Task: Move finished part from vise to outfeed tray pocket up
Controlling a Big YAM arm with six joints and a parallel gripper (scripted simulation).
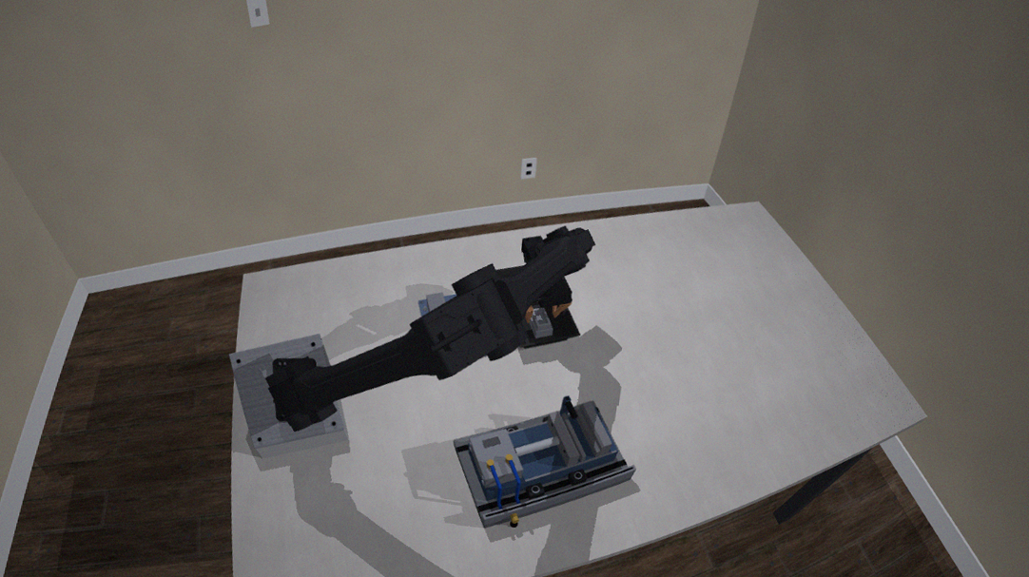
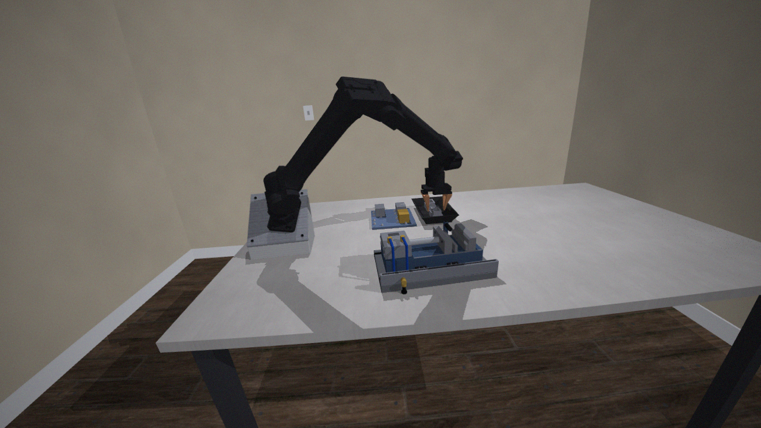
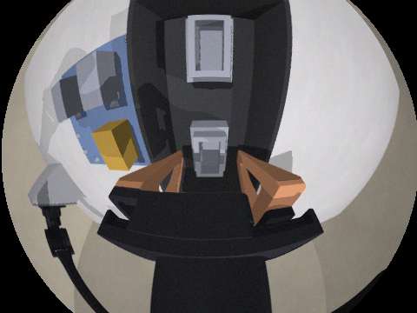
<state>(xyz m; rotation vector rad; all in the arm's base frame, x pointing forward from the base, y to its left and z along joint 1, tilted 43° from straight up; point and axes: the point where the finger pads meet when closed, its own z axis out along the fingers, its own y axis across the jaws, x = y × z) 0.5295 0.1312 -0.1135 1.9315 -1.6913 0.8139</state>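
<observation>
Now: the yellow block 13 cm behind my hand and 2 cm below it. From my hand the other things lie so: blue fixture plate (17 cm behind, 5 cm below, 4 cm to the left).
</observation>
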